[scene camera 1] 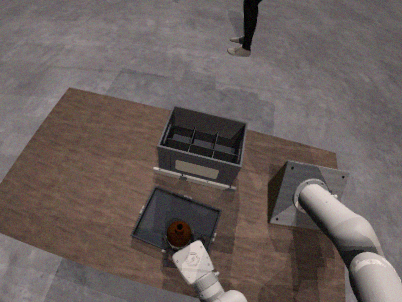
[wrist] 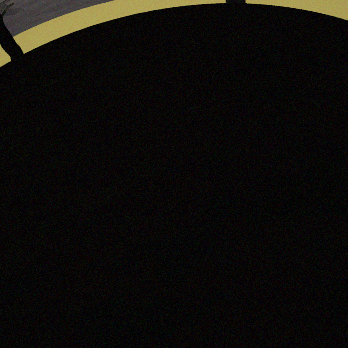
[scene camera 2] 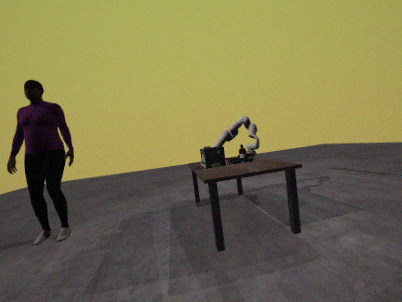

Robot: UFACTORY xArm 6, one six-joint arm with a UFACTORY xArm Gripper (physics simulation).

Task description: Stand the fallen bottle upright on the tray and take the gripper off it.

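Places are measured from the arm's base along level axes (x left, y ahead, z down), in millimetres.
Where they show: gripper, fingertip midpoint: (scene camera 2: 242, 156); arm's base, origin of the base link: (scene camera 1: 310, 195).
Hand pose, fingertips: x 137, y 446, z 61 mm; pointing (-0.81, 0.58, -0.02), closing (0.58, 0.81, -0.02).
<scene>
Things, the pixels of their top centre, and the offset from my fingertips. "spot": a spot on its surface instead. Level surfaces: height alone.
- brown bottle, middle of its top: (scene camera 1: 179, 228) (scene camera 2: 241, 144) dx +19, dy -15, dz -115 mm
- tray, surface spot: (scene camera 1: 167, 207) spot: dx -85, dy +36, dz +47 mm
- dark grey crate, middle of its top: (scene camera 1: 205, 133) (scene camera 2: 211, 147) dx -297, dy -63, dz -123 mm
- wooden table, its level: dz +52 mm
The brown bottle (scene camera 1: 179, 233) (scene camera 2: 242, 150) stands upright, neck up, over the near part of the tray (scene camera 1: 167, 207). Its base is hidden in scene camera 1, and I cannot tell whether it touches the tray. My gripper (scene camera 1: 180, 241) is shut on the bottle, coming in from the near side with its fingers around the body. In scene camera 2 the gripper is small and dark beside the bottle. In the wrist view a black surface very close to the lens fills most of the picture, and the fingers cannot be made out.
A dark grey crate (scene camera 1: 202, 167) (scene camera 2: 213, 156) with compartments stands behind the tray on the wooden table (scene camera 1: 90, 165) (scene camera 2: 260, 168). The robot's base plate (scene camera 1: 307, 215) is at the right. A person (scene camera 1: 250, 30) (scene camera 2: 44, 130) is on the floor away from the table.
</scene>
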